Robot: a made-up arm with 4 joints. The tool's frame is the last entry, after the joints.
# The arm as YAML. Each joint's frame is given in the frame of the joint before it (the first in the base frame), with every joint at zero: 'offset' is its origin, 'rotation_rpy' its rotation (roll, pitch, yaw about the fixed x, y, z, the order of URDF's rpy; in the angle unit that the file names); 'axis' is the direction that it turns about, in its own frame. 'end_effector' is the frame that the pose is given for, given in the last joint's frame.
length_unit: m
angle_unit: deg
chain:
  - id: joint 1
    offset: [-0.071, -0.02, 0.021]
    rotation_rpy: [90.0, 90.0, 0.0]
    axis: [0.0, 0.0, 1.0]
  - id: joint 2
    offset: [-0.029, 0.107, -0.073]
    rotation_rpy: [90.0, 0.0, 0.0]
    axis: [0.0, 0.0, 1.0]
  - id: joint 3
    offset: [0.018, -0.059, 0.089]
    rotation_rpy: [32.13, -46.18, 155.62]
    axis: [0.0, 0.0, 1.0]
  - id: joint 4
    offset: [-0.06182, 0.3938, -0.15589]
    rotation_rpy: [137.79, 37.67, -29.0]
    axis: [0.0, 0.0, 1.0]
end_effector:
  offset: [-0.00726, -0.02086, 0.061]
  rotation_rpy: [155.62, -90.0, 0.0]
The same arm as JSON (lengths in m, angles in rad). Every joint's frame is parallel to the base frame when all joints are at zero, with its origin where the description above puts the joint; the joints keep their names.
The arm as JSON. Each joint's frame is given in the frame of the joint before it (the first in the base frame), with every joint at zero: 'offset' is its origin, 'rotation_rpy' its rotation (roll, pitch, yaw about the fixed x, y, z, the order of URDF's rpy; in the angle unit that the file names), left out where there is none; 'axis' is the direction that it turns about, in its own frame. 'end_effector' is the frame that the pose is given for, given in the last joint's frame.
{
  "length_unit": "m",
  "angle_unit": "rad",
  "chain": [
    {
      "id": "joint 1",
      "offset": [
        -0.071,
        -0.02,
        0.021
      ],
      "axis": "-y"
    },
    {
      "id": "joint 2",
      "offset": [
        0.107,
        0.073,
        0.029
      ],
      "axis": "-x"
    },
    {
      "id": "joint 3",
      "offset": [
        -0.089,
        0.059,
        -0.018
      ],
      "axis": [
        -0.586367,
        -0.232187,
        -0.776056
      ]
    },
    {
      "id": "joint 4",
      "offset": [
        -0.009,
        0.42,
        0.082
      ],
      "axis": [
        1.0,
        0.0001,
        -0.0001
      ]
    }
  ],
  "end_effector": {
    "offset": [
      0.061,
      0.022,
      0.002
    ],
    "rotation_rpy": [
      0.0,
      0.0001,
      0.0001
    ]
  }
}

